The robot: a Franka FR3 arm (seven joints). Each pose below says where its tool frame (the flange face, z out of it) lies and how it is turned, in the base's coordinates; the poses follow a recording.
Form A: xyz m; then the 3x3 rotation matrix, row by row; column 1 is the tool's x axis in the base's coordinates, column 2 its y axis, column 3 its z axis. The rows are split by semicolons.
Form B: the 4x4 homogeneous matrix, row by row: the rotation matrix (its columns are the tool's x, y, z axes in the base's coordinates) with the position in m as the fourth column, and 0 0 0 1 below. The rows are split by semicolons. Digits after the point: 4 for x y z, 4 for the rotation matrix.
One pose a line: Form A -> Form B
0.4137 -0.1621 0.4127; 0.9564 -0.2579 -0.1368; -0.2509 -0.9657 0.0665; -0.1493 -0.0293 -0.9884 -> 0.9564 -0.2579 -0.1368 0.4137; -0.2509 -0.9657 0.0665 -0.1621; -0.1493 -0.0293 -0.9884 0.4127; 0 0 0 1
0.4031 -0.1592 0.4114; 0.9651 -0.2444 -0.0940; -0.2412 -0.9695 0.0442; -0.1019 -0.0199 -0.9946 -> 0.9651 -0.2444 -0.0940 0.4031; -0.2412 -0.9695 0.0442 -0.1592; -0.1019 -0.0199 -0.9946 0.4114; 0 0 0 1
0.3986 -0.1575 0.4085; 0.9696 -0.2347 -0.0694; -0.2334 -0.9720 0.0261; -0.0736 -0.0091 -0.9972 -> 0.9696 -0.2347 -0.0694 0.3986; -0.2334 -0.9720 0.0261 -0.1575; -0.0736 -0.0091 -0.9972 0.4085; 0 0 0 1
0.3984 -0.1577 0.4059; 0.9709 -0.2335 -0.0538; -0.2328 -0.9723 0.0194; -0.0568 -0.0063 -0.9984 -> 0.9709 -0.2335 -0.0538 0.3984; -0.2328 -0.9723 0.0194 -0.1577; -0.0568 -0.0063 -0.9984 0.4059; 0 0 0 1
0.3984 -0.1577 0.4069; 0.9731 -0.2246 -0.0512; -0.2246 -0.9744 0.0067; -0.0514 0.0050 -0.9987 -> 0.9731 -0.2246 -0.0512 0.3984; -0.2246 -0.9744 0.0067 -0.1577; -0.0514 0.0050 -0.9987 0.4069; 0 0 0 1
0.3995 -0.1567 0.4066; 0.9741 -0.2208 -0.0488; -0.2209 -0.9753 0.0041; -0.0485 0.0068 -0.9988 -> 0.9741 -0.2208 -0.0488 0.3995; -0.2209 -0.9753 0.0041 -0.1567; -0.0485 0.0068 -0.9988 0.4066; 0 0 0 1
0.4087 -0.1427 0.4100; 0.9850 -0.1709 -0.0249; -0.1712 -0.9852 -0.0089; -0.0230 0.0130 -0.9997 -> 0.9850 -0.1709 -0.0249 0.4087; -0.1712 -0.9852 -0.0089 -0.1427; -0.0230 0.0130 -0.9997 0.4100; 0 0 0 1
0.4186 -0.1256 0.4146; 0.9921 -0.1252 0.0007; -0.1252 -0.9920 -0.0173; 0.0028 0.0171 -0.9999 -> 0.9921 -0.1252 0.0007 0.4186; -0.1252 -0.9920 -0.0173 -0.1256; 0.0028 0.0171 -0.9999 0.4146; 0 0 0 1
